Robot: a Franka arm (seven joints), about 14 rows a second.
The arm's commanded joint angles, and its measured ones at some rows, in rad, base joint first. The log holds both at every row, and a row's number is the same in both.
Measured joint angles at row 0:
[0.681, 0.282, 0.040, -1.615, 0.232, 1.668, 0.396]
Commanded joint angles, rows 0 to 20:
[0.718, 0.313, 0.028, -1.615, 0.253, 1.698, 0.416]
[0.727, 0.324, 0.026, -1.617, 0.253, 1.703, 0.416]
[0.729, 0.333, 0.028, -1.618, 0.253, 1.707, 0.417]
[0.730, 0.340, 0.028, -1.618, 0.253, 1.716, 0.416]
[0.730, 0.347, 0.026, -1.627, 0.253, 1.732, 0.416]
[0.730, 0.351, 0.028, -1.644, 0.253, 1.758, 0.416]
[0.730, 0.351, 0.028, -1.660, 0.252, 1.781, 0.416]
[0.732, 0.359, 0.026, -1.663, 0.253, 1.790, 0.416]
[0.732, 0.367, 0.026, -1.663, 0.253, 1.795, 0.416]
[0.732, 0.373, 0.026, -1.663, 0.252, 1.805, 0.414]
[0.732, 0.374, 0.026, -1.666, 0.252, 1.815, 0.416]
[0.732, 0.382, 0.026, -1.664, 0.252, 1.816, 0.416]
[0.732, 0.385, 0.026, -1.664, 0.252, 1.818, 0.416]
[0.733, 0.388, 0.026, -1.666, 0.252, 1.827, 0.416]
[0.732, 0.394, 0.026, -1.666, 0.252, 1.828, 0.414]
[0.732, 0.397, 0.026, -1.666, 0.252, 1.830, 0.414]
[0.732, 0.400, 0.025, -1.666, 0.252, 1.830, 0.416]
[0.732, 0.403, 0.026, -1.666, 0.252, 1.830, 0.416]
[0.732, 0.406, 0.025, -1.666, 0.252, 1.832, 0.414]
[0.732, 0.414, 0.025, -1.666, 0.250, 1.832, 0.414]
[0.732, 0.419, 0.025, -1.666, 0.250, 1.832, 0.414]
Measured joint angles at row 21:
[0.721, 0.404, 0.036, -1.660, 0.233, 1.822, 0.406]
